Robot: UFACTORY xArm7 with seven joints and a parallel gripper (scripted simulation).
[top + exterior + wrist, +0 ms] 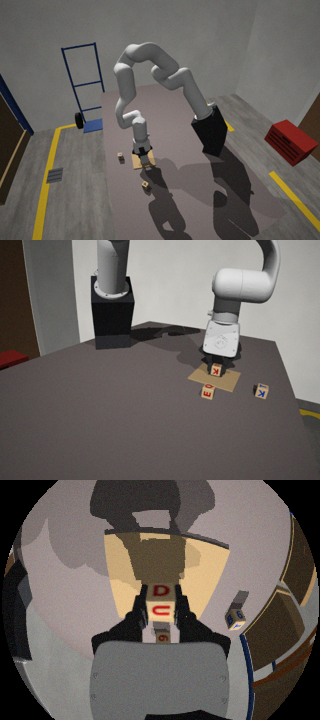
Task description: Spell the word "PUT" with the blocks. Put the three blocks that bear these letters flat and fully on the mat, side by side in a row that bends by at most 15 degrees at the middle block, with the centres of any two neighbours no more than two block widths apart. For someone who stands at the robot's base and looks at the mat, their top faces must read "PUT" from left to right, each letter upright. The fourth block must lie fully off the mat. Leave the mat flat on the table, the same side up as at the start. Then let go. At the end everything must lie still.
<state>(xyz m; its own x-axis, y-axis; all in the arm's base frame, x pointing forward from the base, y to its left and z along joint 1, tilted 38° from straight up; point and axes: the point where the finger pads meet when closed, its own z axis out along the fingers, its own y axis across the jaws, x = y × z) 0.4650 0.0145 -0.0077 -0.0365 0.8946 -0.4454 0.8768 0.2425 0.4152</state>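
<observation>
The tan mat lies 3 cm below my hand.
</observation>
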